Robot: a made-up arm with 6 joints. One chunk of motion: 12 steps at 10 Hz.
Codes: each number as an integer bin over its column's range. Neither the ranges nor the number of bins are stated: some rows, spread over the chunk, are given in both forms.
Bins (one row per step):
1: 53 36 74 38 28 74
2: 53 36 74 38 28 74
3: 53 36 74 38 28 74
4: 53 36 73 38 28 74
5: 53 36 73 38 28 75
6: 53 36 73 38 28 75
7: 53 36 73 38 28 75
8: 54 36 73 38 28 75
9: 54 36 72 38 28 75
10: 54 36 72 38 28 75
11: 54 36 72 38 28 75
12: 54 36 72 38 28 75
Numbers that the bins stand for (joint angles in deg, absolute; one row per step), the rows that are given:
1: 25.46 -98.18 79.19 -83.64 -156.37 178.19
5: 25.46 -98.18 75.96 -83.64 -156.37 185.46
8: 32.73 -98.18 75.96 -83.64 -156.37 185.46
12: 32.73 -98.18 72.73 -83.64 -156.37 185.46
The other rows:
2: 25.46 -98.18 79.19 -83.64 -156.37 178.19
3: 25.46 -98.18 79.19 -83.64 -156.37 178.19
4: 25.46 -98.18 75.96 -83.64 -156.37 178.19
6: 25.46 -98.18 75.96 -83.64 -156.37 185.46
7: 25.46 -98.18 75.96 -83.64 -156.37 185.46
9: 32.73 -98.18 72.73 -83.64 -156.37 185.46
10: 32.73 -98.18 72.73 -83.64 -156.37 185.46
11: 32.73 -98.18 72.73 -83.64 -156.37 185.46

